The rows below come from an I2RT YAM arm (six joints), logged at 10 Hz.
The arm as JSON. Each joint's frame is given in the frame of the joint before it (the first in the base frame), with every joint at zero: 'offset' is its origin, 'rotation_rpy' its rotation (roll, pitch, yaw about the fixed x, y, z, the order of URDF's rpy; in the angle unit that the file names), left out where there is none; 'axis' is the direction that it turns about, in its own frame. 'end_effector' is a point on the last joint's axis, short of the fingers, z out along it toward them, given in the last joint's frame.
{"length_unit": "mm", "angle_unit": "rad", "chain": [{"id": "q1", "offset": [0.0, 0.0, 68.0], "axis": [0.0, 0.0, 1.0]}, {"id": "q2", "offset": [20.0, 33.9, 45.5], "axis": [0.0, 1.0, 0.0]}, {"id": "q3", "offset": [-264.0, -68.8, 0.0], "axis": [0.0, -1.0, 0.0]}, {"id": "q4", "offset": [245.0, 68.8, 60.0], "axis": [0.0, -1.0, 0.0]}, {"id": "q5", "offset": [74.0, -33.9, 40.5], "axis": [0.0, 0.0, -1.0]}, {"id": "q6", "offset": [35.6, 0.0, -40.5], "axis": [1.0, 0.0, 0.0]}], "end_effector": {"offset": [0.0, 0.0, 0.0], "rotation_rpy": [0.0, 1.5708, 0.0]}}
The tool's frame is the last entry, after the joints.
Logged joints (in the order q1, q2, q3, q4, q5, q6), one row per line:
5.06 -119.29 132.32 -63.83 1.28 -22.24
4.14 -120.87 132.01 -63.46 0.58 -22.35
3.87 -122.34 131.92 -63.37 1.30 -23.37
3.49 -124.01 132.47 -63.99 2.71 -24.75
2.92 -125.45 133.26 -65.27 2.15 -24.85
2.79 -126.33 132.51 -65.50 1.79 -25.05
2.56 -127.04 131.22 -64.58 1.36 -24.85
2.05 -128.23 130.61 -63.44 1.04 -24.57
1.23 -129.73 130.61 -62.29 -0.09 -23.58
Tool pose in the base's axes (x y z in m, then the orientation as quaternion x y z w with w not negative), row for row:
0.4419 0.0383 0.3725 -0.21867 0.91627 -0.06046 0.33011
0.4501 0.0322 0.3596 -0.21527 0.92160 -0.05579 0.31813
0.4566 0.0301 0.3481 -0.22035 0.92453 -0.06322 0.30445
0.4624 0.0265 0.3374 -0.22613 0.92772 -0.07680 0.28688
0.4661 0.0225 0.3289 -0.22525 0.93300 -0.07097 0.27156
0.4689 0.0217 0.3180 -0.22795 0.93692 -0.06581 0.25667
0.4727 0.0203 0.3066 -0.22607 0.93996 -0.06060 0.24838
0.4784 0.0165 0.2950 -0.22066 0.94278 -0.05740 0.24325
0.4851 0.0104 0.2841 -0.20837 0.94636 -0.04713 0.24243
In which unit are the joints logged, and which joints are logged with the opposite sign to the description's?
The joints are logged in degrees. Opposite sign: q2.
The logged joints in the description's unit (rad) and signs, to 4 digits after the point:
0.0883 2.0820 2.3094 -1.1140 0.0223 -0.3882
0.0723 2.1096 2.3040 -1.1076 0.0101 -0.3901
0.0675 2.1352 2.3024 -1.1060 0.0227 -0.4079
0.0609 2.1644 2.3120 -1.1168 0.0473 -0.4320
0.0510 2.1895 2.3258 -1.1392 0.0375 -0.4337
0.0487 2.2049 2.3127 -1.1432 0.0312 -0.4372
0.0447 2.2173 2.2902 -1.1271 0.0237 -0.4337
0.0358 2.2380 2.2796 -1.1072 0.0182 -0.4288
0.0215 2.2642 2.2796 -1.0872 -0.0016 -0.4115

